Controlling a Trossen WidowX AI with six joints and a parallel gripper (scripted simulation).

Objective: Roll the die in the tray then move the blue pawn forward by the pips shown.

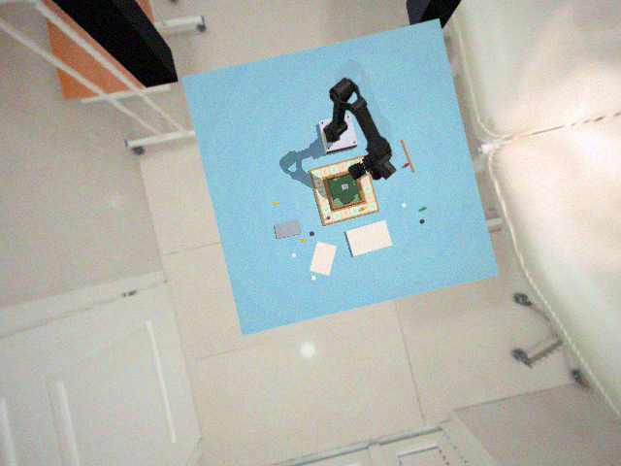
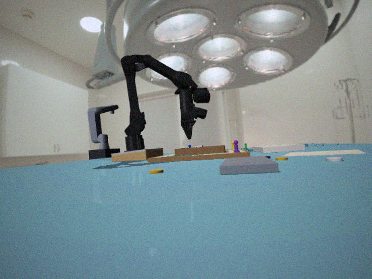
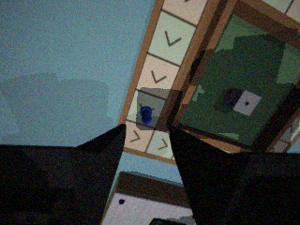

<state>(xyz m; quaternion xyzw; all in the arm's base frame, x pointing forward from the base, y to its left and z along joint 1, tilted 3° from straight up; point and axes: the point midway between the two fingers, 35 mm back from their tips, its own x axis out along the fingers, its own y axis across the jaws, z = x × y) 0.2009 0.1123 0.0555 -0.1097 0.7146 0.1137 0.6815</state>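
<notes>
The blue pawn is 40 mm below my gripper tip. Also, from my gripper tip: white die: 60 mm ahead, 100 mm to the right, 40 mm below; then yellow pawn: 180 mm ahead, 40 mm to the right, 40 mm below; then green tray: 70 mm ahead, 110 mm to the right, 60 mm below.
</notes>
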